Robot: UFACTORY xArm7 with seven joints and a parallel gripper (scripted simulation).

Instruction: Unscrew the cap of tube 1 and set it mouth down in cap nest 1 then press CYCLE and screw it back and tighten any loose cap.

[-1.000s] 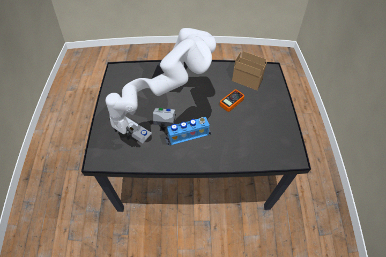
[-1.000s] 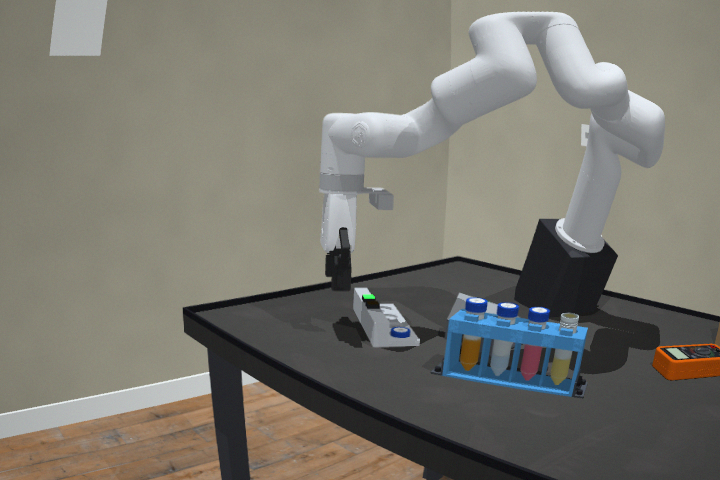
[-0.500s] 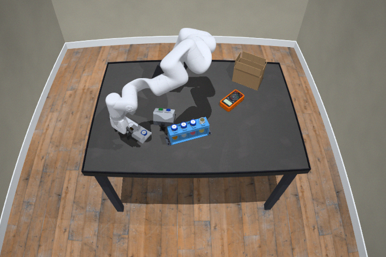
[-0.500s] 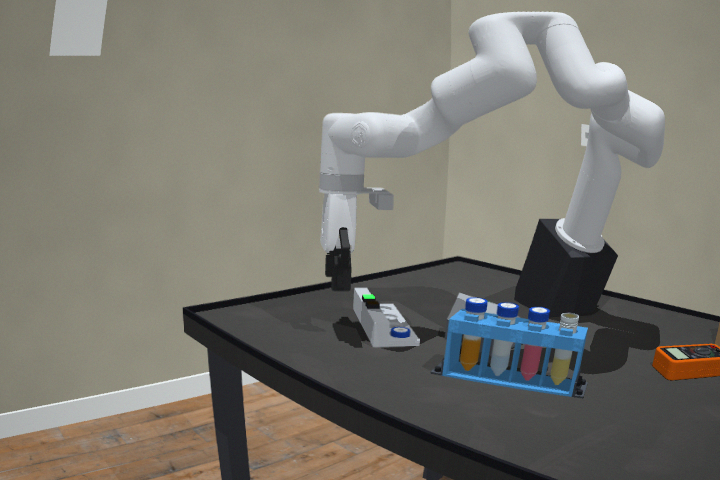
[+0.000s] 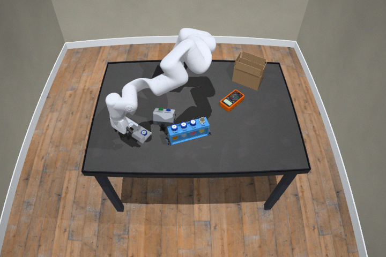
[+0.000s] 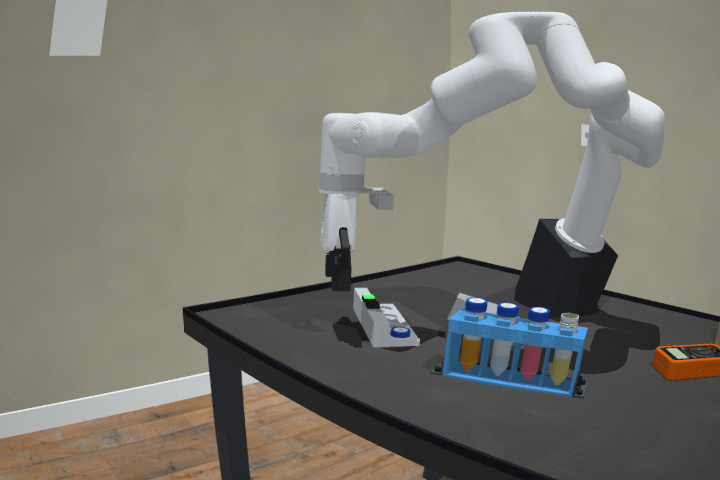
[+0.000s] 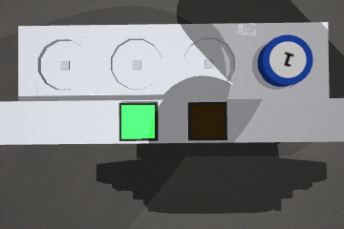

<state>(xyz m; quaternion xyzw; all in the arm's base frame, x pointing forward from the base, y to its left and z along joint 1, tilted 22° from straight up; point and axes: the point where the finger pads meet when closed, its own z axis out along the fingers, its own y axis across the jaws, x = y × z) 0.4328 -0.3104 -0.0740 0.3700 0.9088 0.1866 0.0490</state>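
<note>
Now: the cap 1 110 mm to the left of my hand, 90 mm below it and 50 mm behind it. Round my hand: grey key housing (230 mm to the left, 140 mm behind, 50 mm below).
</note>
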